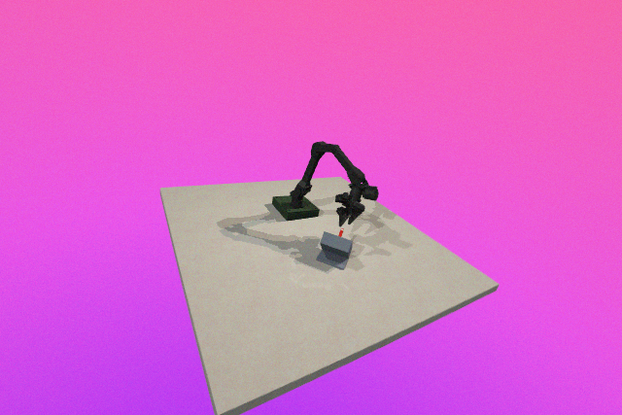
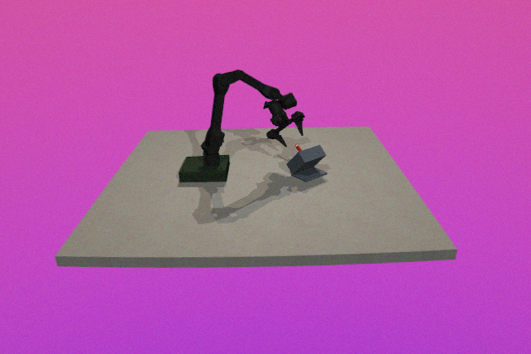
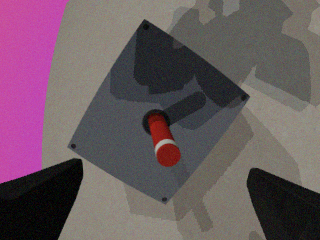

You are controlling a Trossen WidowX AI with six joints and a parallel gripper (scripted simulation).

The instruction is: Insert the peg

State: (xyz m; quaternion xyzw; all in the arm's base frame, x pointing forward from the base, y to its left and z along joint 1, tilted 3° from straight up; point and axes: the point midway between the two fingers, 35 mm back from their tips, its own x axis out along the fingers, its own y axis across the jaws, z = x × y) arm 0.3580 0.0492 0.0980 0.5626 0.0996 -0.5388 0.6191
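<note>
The red peg lies 3 cm to the right of my gripper tip, 3 cm below it and 2 cm ahead of it. Round my gripper tip: sloped panel 6 cm to the right, 6 cm below, 5 cm ahead.
</note>
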